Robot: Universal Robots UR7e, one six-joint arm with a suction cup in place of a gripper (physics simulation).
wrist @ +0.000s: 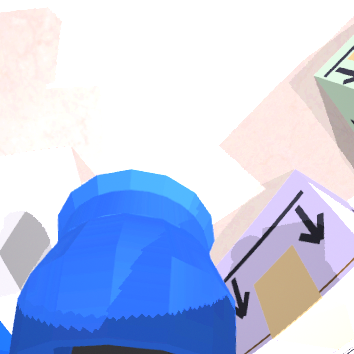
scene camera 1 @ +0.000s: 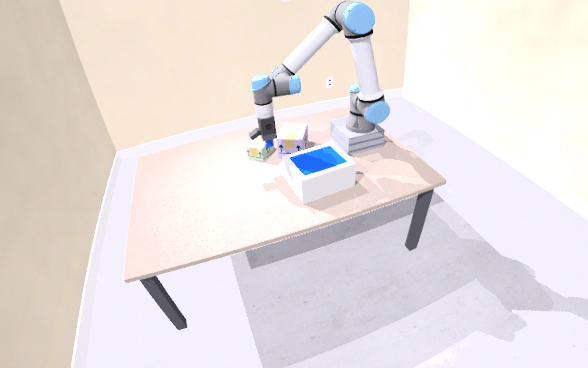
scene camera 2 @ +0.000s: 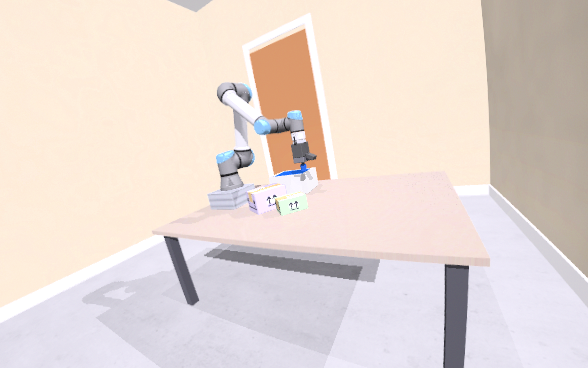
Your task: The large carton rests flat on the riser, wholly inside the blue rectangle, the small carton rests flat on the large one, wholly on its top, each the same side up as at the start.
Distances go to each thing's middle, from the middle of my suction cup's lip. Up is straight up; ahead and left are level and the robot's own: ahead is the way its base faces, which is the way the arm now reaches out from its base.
Scene:
The large carton [scene camera 2: 260,200] is 150 mm behind my suction cup, 170 mm to the right of it and 110 mm below it. Also, from my suction cup: white riser [scene camera 1: 314,173] 170 mm behind, 150 mm to the left, 100 mm below.

